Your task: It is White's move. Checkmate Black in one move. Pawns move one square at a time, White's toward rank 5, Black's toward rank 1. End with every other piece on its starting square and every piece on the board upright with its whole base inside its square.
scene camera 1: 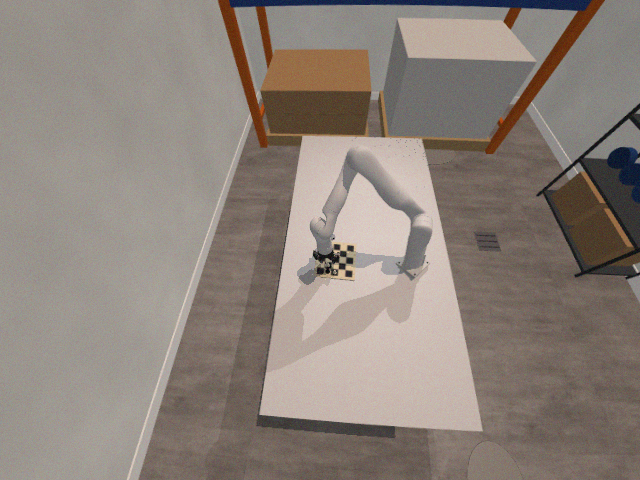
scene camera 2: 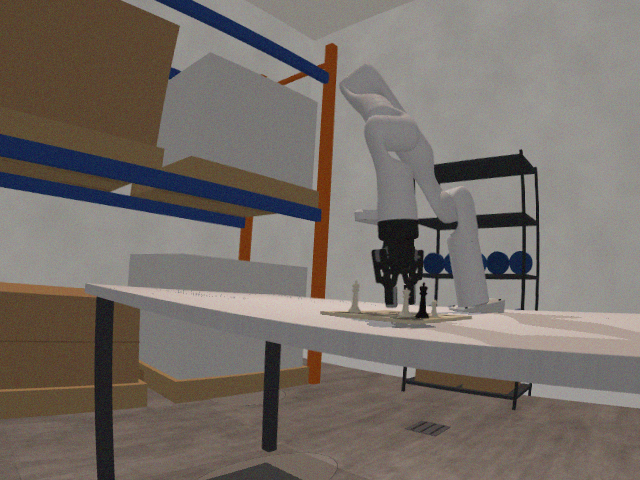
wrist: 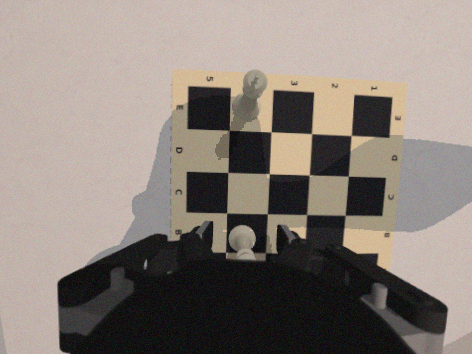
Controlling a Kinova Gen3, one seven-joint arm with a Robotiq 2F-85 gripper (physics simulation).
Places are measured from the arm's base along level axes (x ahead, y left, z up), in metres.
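Pixels of known places: gripper, between the fingertips: [scene camera 1: 327,262] [scene camera 2: 401,306] [wrist: 244,234]; arm's base, origin of its link: [scene camera 1: 413,261] [scene camera 2: 473,303].
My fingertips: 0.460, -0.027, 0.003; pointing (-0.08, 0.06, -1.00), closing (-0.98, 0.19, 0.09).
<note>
Ahead of a thing's pixels: the offset from my fingertips to its top centre, as dx, dy, dz. Level surfaces: height alone.
The chessboard @(-0.047, -0.024, -0.019) [scene camera 1: 349,267] [scene camera 2: 454,317] [wrist: 398,102] lies on the table. My gripper [scene camera 2: 401,302] [wrist: 244,234] is open, low over it, with its fingers on either side of a white piece @(+0.003, +0.010, +0.034) [scene camera 2: 405,303] [wrist: 242,237]. That piece's base stands on dark square B4; its top is hidden under the gripper in the wrist view. A tall white piece @(-0.020, -0.110, +0.045) [scene camera 2: 355,298] [wrist: 254,84] stands upright on E4. The black king @(+0.004, +0.044, +0.045) [scene camera 1: 327,269] [scene camera 2: 422,301] stands upright close to the gripper, apparently on A4. A small white piece @(-0.033, +0.054, +0.013) [scene camera 1: 334,272] [scene camera 2: 434,309] stands beside it, apparently on A3.
The board lies near the left edge of the white table @(dz -0.025) [scene camera 1: 372,351] in scene camera 1. The arm's base [scene camera 1: 413,268] is bolted to the table right of the board. Pallet racking with large boxes [scene camera 1: 316,93] stands behind the table, and a dark shelf unit [scene camera 2: 537,222] stands beyond it.
</note>
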